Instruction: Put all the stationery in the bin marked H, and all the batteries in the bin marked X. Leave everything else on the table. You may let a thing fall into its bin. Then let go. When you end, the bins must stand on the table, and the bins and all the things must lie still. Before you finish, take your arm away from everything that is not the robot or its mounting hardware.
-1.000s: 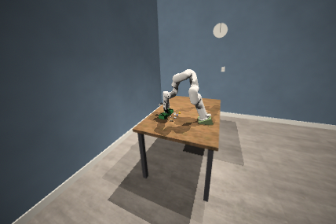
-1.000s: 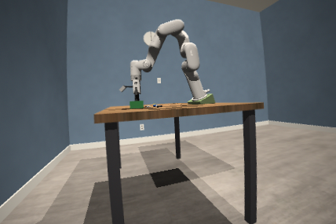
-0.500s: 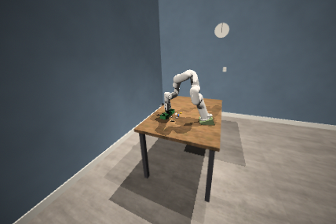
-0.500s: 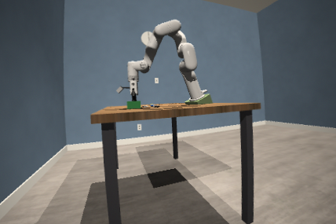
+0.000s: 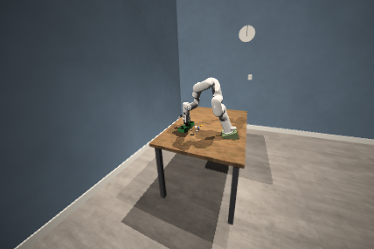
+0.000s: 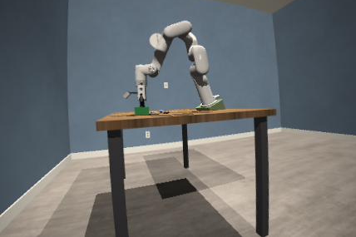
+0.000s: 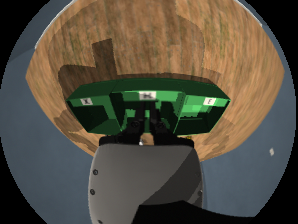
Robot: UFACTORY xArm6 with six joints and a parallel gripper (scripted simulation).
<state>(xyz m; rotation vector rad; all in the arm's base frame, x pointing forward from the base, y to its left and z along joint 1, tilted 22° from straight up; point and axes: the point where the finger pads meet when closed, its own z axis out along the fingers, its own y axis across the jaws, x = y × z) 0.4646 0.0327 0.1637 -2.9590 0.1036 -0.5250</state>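
The bin is 1 cm below my hand. Round my hand: blue battery (13 cm behind, 5 cm to the right, 3 cm below); pale patterned piece (8 cm to the right, 8 cm behind, 3 cm below); white ring (7 cm behind, 3 cm below, 2 cm to the left).
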